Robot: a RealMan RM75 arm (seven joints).
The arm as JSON. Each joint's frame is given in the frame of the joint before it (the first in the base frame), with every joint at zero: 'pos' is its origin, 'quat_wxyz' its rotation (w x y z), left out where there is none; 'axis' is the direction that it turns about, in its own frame. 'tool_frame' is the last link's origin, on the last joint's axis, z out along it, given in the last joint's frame.
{
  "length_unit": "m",
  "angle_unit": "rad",
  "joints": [
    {
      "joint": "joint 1",
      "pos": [
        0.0,
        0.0,
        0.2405
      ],
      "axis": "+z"
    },
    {
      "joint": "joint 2",
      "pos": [
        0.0,
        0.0,
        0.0
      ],
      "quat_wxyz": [
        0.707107,
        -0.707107,
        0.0,
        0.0
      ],
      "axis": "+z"
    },
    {
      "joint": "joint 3",
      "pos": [
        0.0,
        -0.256,
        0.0
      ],
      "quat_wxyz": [
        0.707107,
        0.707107,
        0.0,
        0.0
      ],
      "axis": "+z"
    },
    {
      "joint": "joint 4",
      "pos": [
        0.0,
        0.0,
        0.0
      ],
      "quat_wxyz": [
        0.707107,
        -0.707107,
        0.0,
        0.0
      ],
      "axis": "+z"
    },
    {
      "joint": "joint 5",
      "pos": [
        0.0,
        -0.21,
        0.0
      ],
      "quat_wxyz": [
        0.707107,
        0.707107,
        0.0,
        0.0
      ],
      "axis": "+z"
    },
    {
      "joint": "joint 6",
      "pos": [
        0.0,
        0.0,
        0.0
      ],
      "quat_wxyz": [
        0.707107,
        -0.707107,
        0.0,
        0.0
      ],
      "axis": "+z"
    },
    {
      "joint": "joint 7",
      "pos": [
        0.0,
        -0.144,
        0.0
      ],
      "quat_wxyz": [
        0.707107,
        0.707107,
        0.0,
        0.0
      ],
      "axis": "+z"
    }
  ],
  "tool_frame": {
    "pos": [
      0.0,
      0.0,
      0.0
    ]
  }
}
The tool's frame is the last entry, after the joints.
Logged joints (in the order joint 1, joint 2, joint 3, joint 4, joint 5, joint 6, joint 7), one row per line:
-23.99, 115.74, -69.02, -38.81, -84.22, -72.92, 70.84
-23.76, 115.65, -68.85, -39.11, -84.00, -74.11, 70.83
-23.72, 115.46, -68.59, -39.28, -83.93, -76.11, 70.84
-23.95, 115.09, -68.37, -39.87, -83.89, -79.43, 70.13
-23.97, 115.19, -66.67, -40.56, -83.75, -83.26, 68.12
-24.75, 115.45, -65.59, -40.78, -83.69, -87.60, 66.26
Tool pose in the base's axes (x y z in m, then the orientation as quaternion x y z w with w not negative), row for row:
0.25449, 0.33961, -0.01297, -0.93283, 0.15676, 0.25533, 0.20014
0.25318, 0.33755, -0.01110, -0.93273, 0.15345, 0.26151, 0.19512
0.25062, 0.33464, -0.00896, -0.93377, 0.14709, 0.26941, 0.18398
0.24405, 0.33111, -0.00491, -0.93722, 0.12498, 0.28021, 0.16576
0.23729, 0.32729, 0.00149, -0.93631, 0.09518, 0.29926, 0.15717
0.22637, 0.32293, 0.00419, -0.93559, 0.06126, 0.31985, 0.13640
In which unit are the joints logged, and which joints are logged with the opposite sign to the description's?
The joints are logged in degrees. Opposite sign: joint 1.
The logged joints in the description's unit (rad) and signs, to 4 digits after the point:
0.4187, 2.0200, -1.2046, -0.6774, -1.4699, -1.2727, 1.2364
0.4147, 2.0185, -1.2017, -0.6826, -1.4661, -1.2935, 1.2362
0.4140, 2.0152, -1.1971, -0.6856, -1.4649, -1.3284, 1.2364
0.4180, 2.0087, -1.1933, -0.6959, -1.4642, -1.3863, 1.2240
0.4184, 2.0104, -1.1636, -0.7079, -1.4617, -1.4532, 1.1889
0.4320, 2.0150, -1.1448, -0.7117, -1.4607, -1.5289, 1.1565

